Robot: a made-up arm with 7 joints. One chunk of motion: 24 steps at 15 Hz.
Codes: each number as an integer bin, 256 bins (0 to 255) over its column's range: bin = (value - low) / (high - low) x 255, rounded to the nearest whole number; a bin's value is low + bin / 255 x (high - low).
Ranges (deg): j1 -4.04..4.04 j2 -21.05..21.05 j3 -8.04..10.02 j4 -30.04..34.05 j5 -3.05..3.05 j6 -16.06..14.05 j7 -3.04..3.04
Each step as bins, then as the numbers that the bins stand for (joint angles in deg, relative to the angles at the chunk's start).
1 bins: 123 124 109 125 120 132 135
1 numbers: -0.14 -0.58 -0.32 1.38 -0.18 -0.47 0.18
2 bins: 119 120 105 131 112 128 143
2 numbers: -0.27 -1.24 -0.60 2.88 -0.37 -0.95 0.37
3 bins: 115 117 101 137 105 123 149
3 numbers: -0.40 -1.73 -0.89 4.39 -0.54 -1.54 0.51
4 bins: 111 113 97 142 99 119 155
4 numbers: -0.52 -2.39 -1.17 5.65 -0.68 -2.01 0.66
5 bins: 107 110 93 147 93 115 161
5 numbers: -0.65 -2.89 -1.45 6.91 -0.83 -2.48 0.80
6 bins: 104 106 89 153 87 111 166
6 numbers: -0.74 -3.55 -1.74 8.41 -0.97 -2.95 0.92
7 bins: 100 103 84 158 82 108 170
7 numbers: -0.87 -4.04 -2.09 9.67 -1.09 -3.31 1.01
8 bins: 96 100 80 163 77 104 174
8 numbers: -1.00 -4.54 -2.37 10.93 -1.21 -3.78 1.11
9 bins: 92 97 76 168 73 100 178
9 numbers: -1.12 -5.04 -2.66 12.18 -1.30 -4.25 1.20
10 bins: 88 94 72 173 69 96 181
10 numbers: -1.25 -5.53 -2.94 13.44 -1.40 -4.72 1.28
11 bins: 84 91 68 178 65 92 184
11 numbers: -1.38 -6.03 -3.22 14.70 -1.50 -5.20 1.35
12 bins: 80 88 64 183 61 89 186
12 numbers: -1.51 -6.52 -3.51 15.95 -1.59 -5.55 1.39
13 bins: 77 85 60 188 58 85 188
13 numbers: -1.60 -7.02 -3.79 17.21 -1.66 -6.02 1.44
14 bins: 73 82 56 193 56 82 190
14 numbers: -1.73 -7.51 -4.07 18.47 -1.71 -6.38 1.49
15 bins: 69 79 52 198 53 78 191
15 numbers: -1.85 -8.01 -4.36 19.72 -1.78 -6.85 1.51
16 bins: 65 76 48 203 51 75 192
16 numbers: -1.98 -8.50 -4.64 20.98 -1.83 -7.20 1.54
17 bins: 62 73 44 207 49 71 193
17 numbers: -2.08 -9.00 -4.92 21.99 -1.88 -7.68 1.56
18 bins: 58 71 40 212 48 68 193
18 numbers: -2.20 -9.33 -5.21 23.24 -1.90 -8.03 1.56
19 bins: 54 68 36 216 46 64 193
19 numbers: -2.33 -9.82 -5.49 24.25 -1.95 -8.50 1.56
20 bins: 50 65 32 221 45 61 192
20 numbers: -2.46 -10.32 -5.77 25.50 -1.97 -8.86 1.54
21 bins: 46 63 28 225 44 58 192
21 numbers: -2.58 -10.65 -6.06 26.51 -2.00 -9.21 1.54
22 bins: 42 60 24 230 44 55 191
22 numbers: -2.71 -11.14 -6.34 27.77 -2.00 -9.57 1.51
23 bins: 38 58 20 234 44 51 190
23 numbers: -2.84 -11.47 -6.62 28.77 -2.00 -10.04 1.49
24 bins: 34 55 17 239 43 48 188
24 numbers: -2.96 -11.97 -6.84 30.03 -2.02 -10.39 1.44
